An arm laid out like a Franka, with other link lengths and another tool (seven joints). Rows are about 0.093 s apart.
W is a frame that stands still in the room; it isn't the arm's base.
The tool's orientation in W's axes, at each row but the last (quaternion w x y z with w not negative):
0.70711 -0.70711 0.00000 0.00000
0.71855 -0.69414 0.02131 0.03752
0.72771 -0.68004 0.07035 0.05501
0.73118 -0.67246 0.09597 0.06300
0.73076 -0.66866 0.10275 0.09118
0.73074 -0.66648 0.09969 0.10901
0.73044 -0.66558 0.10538 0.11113
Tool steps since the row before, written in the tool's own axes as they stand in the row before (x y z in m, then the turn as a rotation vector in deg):
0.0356 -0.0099 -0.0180 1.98 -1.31 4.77
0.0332 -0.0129 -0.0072 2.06 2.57 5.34
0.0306 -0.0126 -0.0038 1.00 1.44 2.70
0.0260 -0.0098 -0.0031 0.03 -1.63 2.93
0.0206 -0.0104 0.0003 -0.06 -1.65 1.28
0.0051 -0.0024 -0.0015 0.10 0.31 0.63
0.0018 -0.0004 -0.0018 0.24 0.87 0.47
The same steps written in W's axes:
0.0356 -0.0180 0.0099 1.98 4.77 1.31
0.0343 -0.0068 0.0098 1.72 5.47 -2.54
0.0322 -0.0051 0.0067 0.81 2.78 -1.42
0.0273 -0.0049 0.0034 0.55 2.77 1.80
0.0226 -0.0007 0.0044 0.43 1.13 1.71
0.0056 -0.0016 0.0007 0.01 0.66 -0.27
0.0018 -0.0018 -0.0003 -0.03 0.55 -0.85

